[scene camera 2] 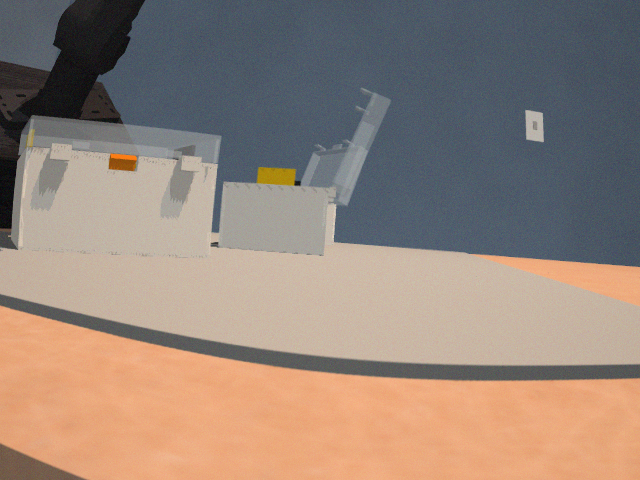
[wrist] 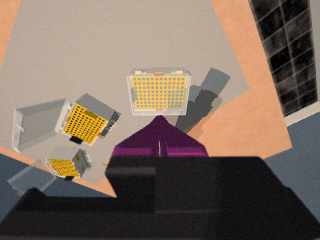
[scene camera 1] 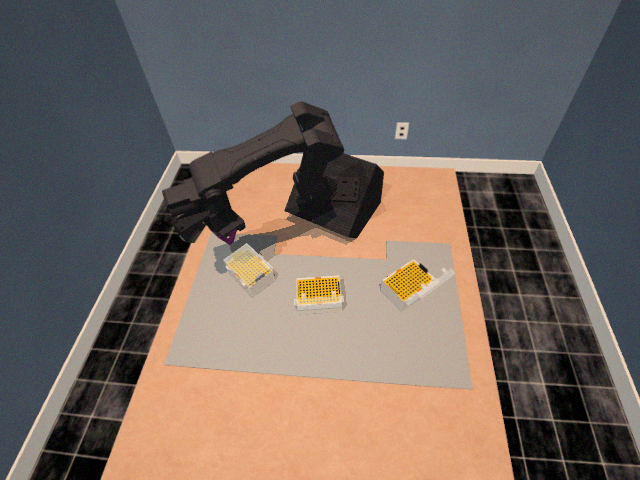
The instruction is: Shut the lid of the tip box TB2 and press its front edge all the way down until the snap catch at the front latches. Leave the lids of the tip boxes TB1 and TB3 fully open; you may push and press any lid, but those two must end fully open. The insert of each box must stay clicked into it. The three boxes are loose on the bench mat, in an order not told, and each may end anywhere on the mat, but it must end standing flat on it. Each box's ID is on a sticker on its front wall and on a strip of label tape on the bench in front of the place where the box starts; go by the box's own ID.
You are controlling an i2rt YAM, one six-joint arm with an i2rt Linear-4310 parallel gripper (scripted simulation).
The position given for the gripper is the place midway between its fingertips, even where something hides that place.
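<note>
You'd see the gripper (wrist: 159, 120) here, and a grey mat (wrist: 56, 56) too. There's also a tip box (scene camera 2: 71, 201), and then another tip box (scene camera 2: 265, 217).
</note>
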